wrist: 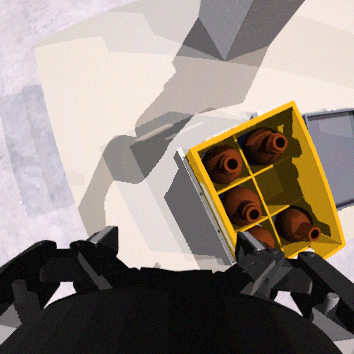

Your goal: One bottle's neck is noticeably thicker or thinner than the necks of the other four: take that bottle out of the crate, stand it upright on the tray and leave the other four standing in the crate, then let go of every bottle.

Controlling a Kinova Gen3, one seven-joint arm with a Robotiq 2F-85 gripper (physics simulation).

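The yellow crate point(324, 192) stands at the right in the wrist view, with reddish-brown bottles in its compartments. A bottle point(223, 164) is in the upper left compartment and another bottle point(266, 144) in the upper right. A third bottle point(242, 204) is in the middle left, beside an empty compartment. A fourth bottle point(295, 223) is at the lower right; its neck looks slightly thinner, but this is uncertain. A fifth bottle point(262, 235) is partly hidden by the right finger. My gripper point(176, 242) is open and empty, with its right finger overlapping the crate's lower left corner in view.
A grey-blue tray point(332, 155) with a dark rim lies beyond the crate, cut off by the right edge. A light strip with a grey side runs along the crate's left side. A grey metallic block point(227, 27) stands at the top. The arm's shadow crosses the pale table point(65, 75).
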